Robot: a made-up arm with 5 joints.
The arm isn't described. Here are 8 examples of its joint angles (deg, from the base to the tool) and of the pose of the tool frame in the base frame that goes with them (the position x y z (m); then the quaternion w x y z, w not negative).
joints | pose
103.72 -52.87 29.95 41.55 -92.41 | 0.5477 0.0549 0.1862 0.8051 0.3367 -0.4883 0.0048
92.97 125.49 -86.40 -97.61 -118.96 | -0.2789 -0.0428 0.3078 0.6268 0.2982 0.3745 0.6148
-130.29 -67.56 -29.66 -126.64 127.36 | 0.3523 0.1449 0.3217 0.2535 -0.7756 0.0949 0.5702
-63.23 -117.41 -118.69 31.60 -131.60 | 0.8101 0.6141 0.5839 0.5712 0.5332 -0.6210 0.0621
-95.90 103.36 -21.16 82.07 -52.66 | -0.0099 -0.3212 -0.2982 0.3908 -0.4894 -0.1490 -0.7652
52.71 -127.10 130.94 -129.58 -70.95 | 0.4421 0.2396 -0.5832 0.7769 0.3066 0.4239 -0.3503
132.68 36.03 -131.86 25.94 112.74 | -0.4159 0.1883 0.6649 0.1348 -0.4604 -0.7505 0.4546
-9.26 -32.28 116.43 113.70 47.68 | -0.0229 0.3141 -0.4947 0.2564 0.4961 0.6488 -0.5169
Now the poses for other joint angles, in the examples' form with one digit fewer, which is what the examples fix.
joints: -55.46 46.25 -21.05 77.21 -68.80
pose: -0.198 -0.441 0.201 0.239 -0.875 -0.156 -0.391
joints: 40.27 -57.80 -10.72 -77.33 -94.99
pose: 0.486 -0.401 -0.447 0.846 -0.215 -0.305 -0.381
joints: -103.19 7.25 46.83 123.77 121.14
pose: -0.071 0.622 0.101 0.572 0.715 0.209 0.342
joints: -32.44 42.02 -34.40 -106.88 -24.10
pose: 0.318 0.098 -0.315 0.852 -0.283 -0.437 -0.050
